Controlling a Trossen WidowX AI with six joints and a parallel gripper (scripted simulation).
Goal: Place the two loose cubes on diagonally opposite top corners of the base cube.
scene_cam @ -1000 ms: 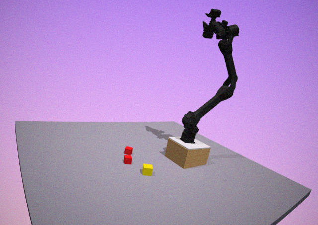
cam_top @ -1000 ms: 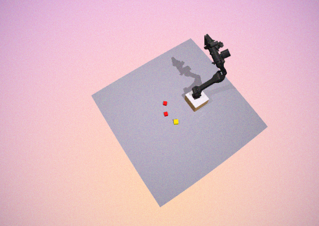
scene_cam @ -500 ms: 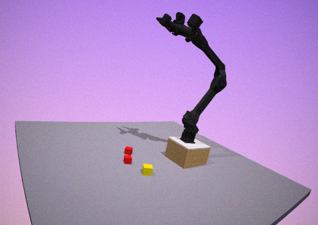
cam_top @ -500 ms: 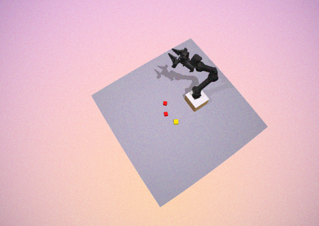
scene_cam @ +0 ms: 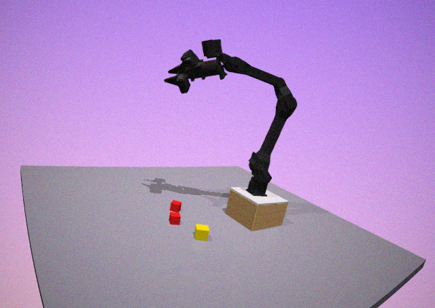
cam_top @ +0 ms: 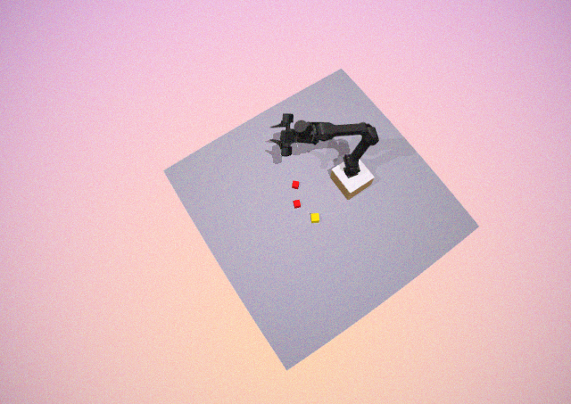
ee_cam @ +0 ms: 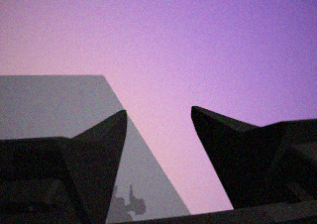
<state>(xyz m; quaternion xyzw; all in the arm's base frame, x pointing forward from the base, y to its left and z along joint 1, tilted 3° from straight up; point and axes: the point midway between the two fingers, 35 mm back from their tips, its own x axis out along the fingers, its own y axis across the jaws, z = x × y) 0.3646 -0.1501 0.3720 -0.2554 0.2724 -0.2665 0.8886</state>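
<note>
My gripper tip is now 10 cm past the yellow base cube, 32 cm to the right of it and 47 cm above it.
</note>
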